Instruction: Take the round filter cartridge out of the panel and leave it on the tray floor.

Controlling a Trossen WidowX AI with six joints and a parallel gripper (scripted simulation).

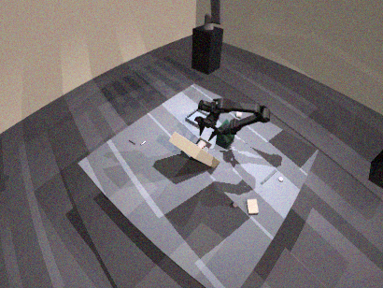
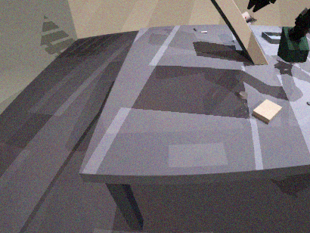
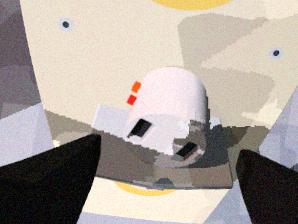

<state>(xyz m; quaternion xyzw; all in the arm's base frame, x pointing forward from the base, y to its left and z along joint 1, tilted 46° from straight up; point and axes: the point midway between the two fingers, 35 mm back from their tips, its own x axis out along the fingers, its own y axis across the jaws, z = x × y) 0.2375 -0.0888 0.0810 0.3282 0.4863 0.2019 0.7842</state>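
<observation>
The round pale cartridge is 2 cm ahead of my gripper tip and 3 cm below it. Round my gripper tip: service panel (6 cm ahead, 5 cm below).
</observation>
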